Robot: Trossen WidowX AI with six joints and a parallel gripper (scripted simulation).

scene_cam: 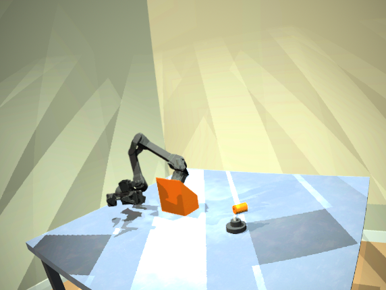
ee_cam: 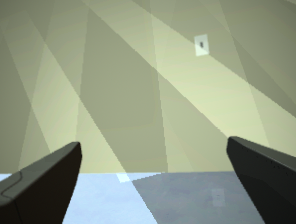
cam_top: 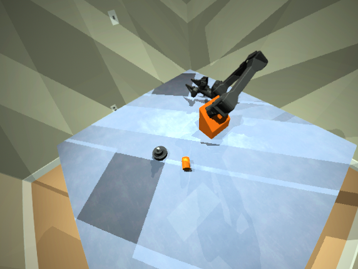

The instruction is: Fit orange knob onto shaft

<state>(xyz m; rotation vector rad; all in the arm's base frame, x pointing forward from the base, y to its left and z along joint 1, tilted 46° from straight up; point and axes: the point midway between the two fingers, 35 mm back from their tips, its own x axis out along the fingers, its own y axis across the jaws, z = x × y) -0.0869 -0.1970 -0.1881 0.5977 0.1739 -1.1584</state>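
My gripper tip is 35 cm short of the orange knob, 43 cm to the right of it and 14 cm above it. Round my gripper tip: round pedestal: 42 cm ahead, 27 cm to the left, 13 cm below.
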